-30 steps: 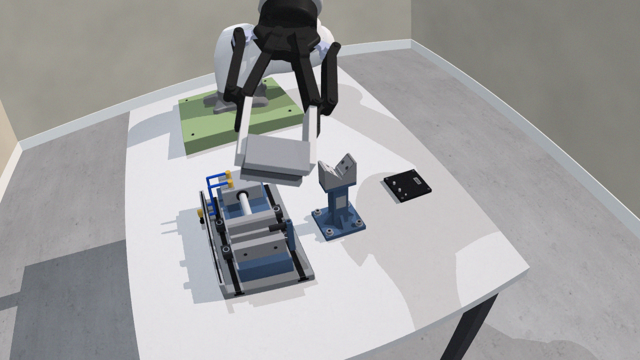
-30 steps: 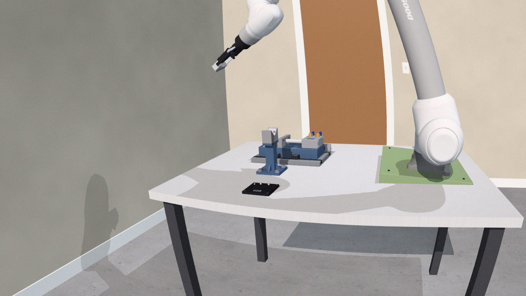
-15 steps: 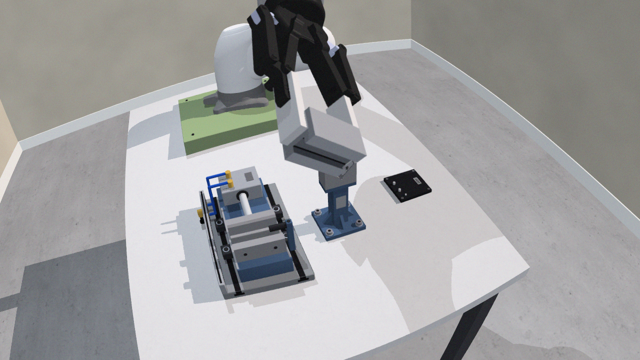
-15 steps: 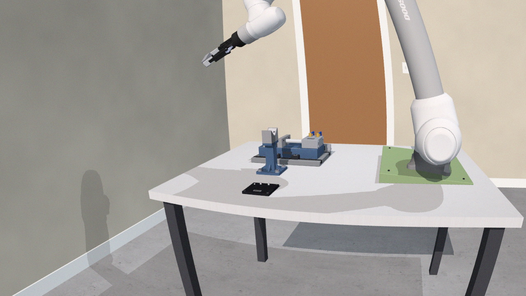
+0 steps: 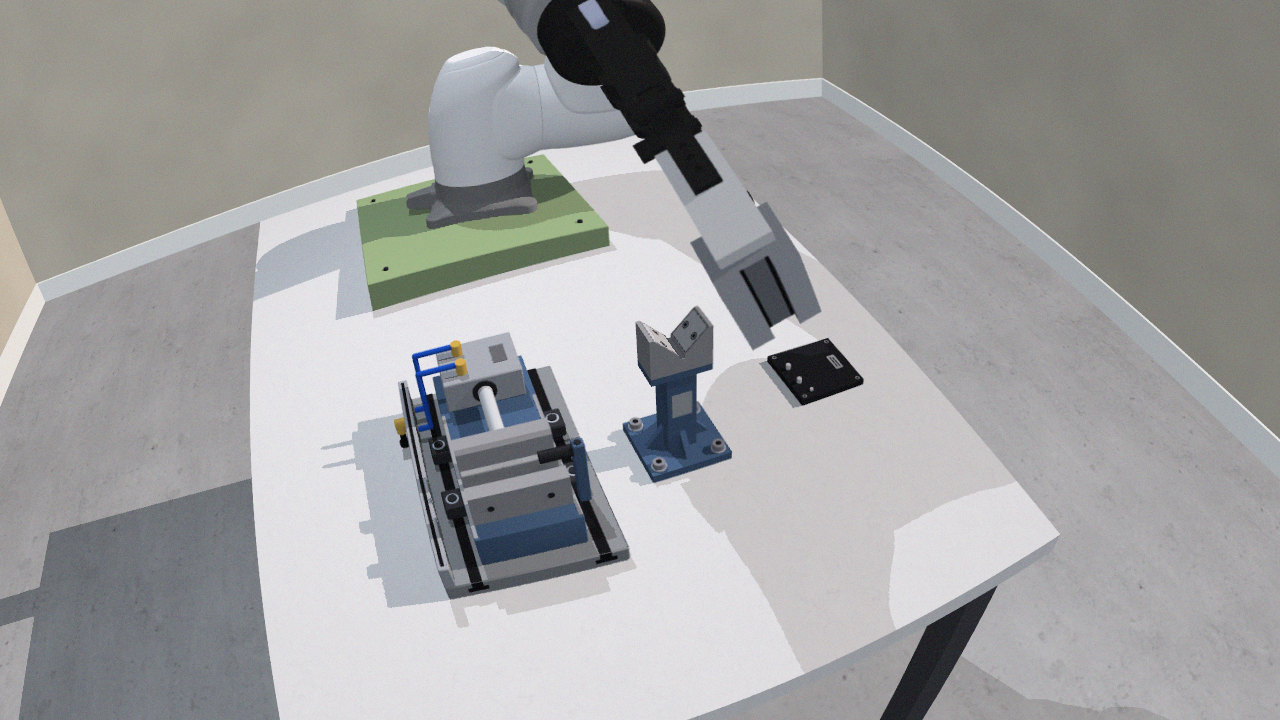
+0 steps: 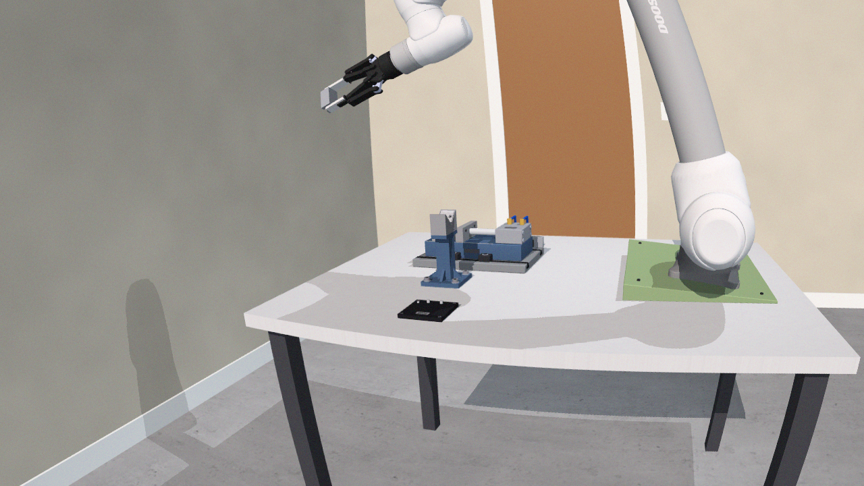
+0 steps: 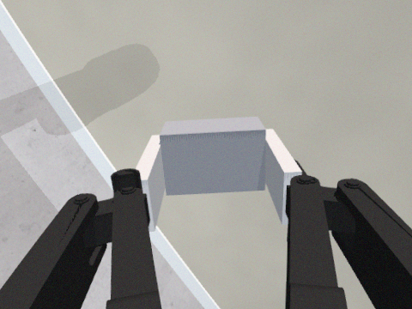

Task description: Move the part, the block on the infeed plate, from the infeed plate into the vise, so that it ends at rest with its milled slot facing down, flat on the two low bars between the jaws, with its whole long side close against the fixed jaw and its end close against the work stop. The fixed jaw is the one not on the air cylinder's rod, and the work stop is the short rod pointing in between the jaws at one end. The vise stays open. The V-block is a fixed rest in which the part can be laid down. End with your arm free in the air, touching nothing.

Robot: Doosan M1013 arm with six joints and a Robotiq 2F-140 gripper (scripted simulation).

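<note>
Now: hand 3 cm short of the part, 1 cm to the right of it and 1 cm above it. The rest, counted from my hand: blue work stop post 41 cm below, 27 cm behind, 7 cm to the right; work stop 38 cm below, 27 cm behind, 9 cm to the right; fixed jaw 39 cm below, 23 cm behind, 14 cm to the right.
</note>
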